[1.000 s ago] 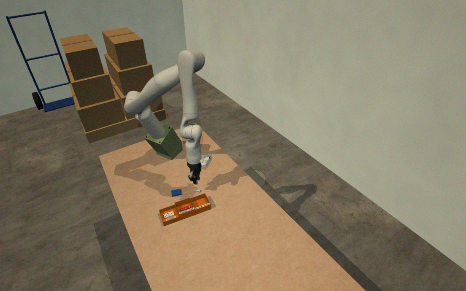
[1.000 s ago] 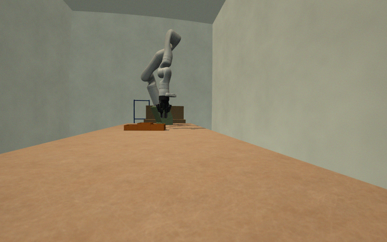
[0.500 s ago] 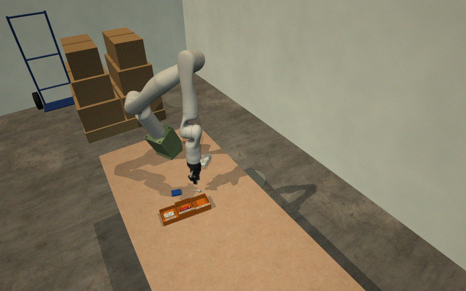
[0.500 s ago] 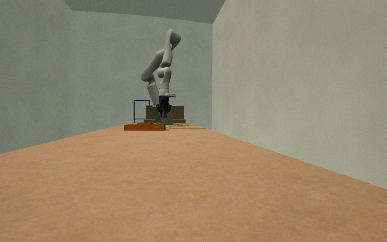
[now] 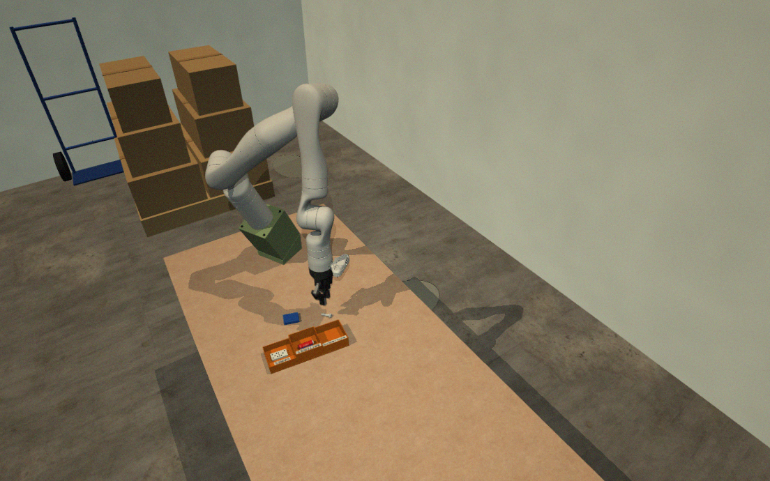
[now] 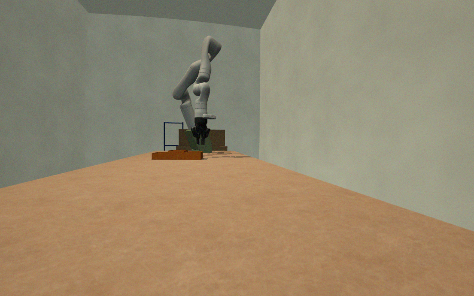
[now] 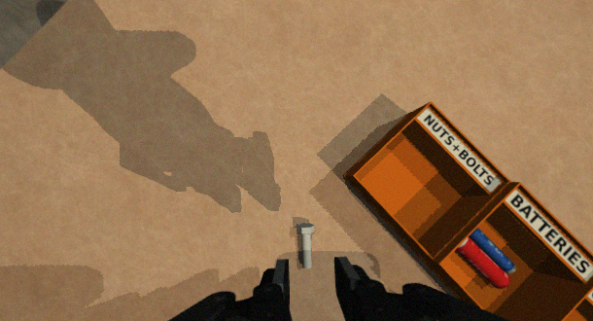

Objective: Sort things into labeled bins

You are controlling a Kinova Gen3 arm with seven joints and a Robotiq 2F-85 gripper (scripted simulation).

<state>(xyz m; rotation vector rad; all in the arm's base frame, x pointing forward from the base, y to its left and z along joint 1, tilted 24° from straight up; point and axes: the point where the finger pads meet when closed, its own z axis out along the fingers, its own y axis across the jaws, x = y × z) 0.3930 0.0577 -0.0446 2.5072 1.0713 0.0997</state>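
The grey bolt lies 90 mm below my hand. Round my hand: joined orange bins: 120 mm to the right, 100 mm ahead, 70 mm below; then red battery: 110 mm to the right, 90 mm ahead, 80 mm below; then blue block: 110 mm to the right, 90 mm below, 50 mm behind.
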